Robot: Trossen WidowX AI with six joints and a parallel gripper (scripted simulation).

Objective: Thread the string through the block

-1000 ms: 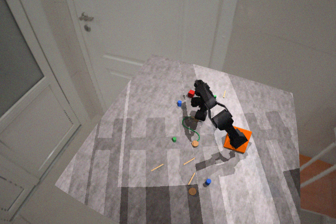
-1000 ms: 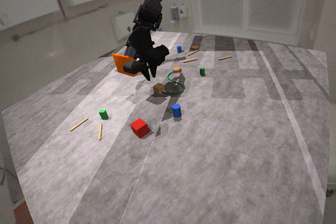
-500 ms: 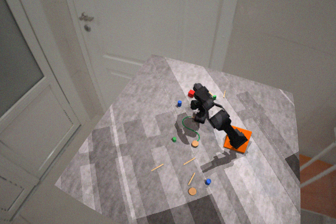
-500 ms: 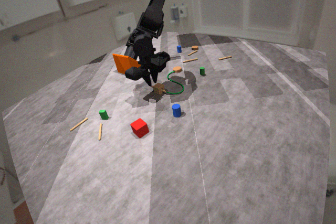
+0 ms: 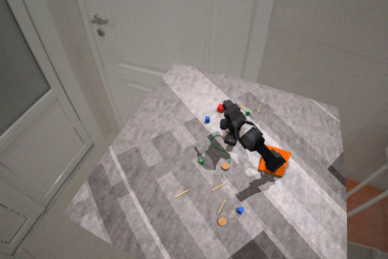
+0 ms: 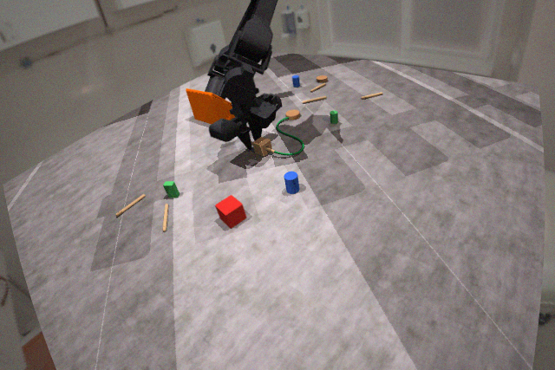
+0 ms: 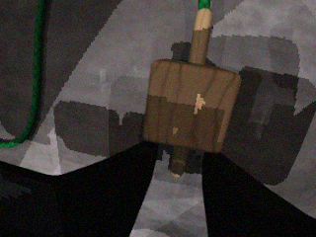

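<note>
My gripper tip is 30 mm short of the wooden block and 10 mm below it. The rest, counted from my gripper tip: red cube: 110 mm ahead, 200 mm to the right, 10 mm above; green cylinder: 130 mm ahead, 190 mm to the left, 10 mm above; thin wooden stick: 40 mm ahead, 10 mm above.
</note>
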